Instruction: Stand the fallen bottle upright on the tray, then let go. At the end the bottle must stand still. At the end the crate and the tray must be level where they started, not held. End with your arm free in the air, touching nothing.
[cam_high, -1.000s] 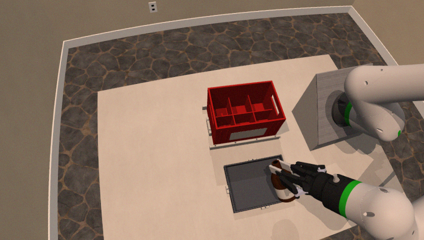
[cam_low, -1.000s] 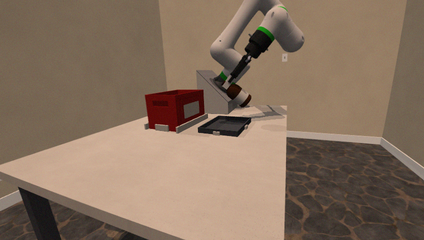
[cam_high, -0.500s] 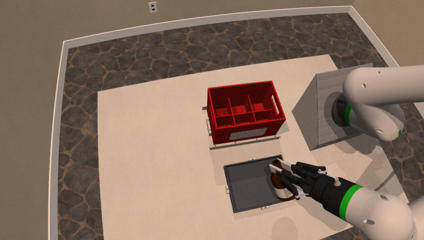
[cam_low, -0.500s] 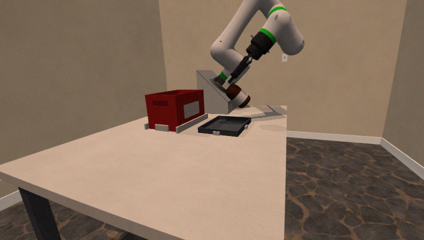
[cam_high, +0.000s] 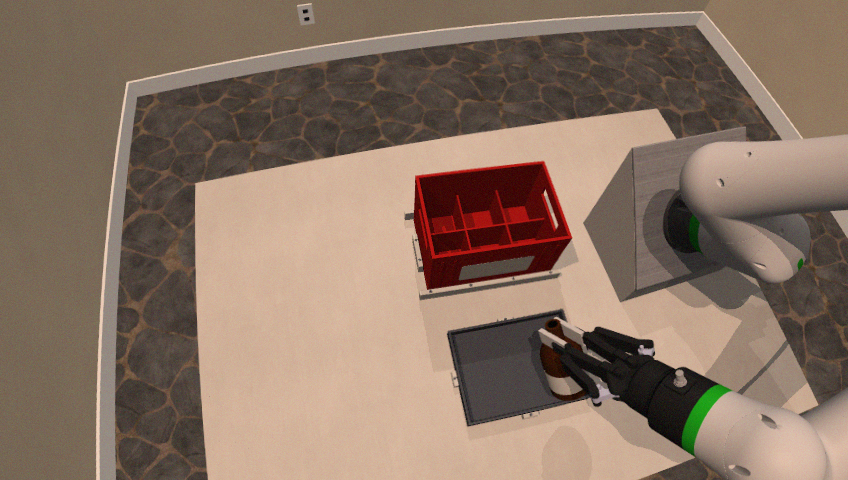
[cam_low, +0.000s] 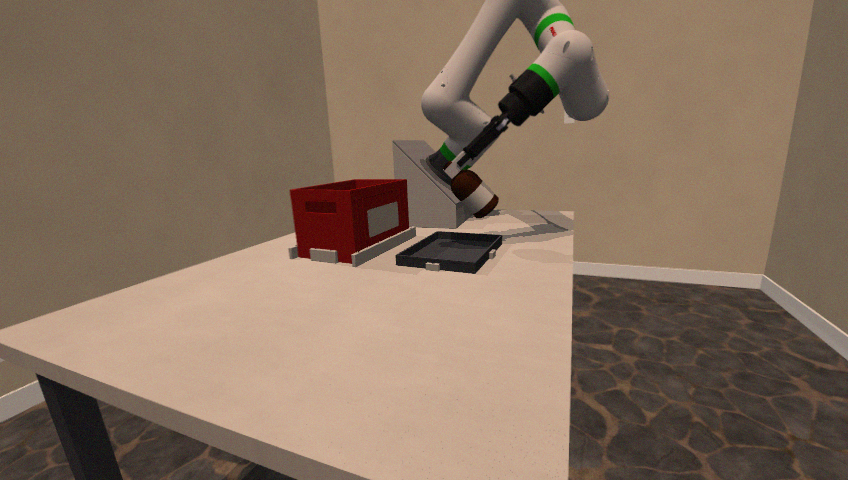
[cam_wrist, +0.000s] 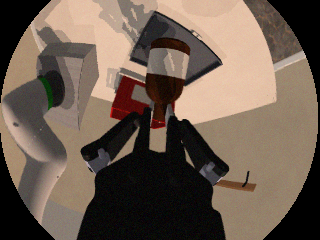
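My hand is 1 cm past the brown bottle, 2 cm to the right of it and 5 cm above it. Also, from my hand: red crate: 29 cm to the right, 13 cm below; then dark grey tray: 3 cm ahead, 1 cm to the right, 21 cm below.
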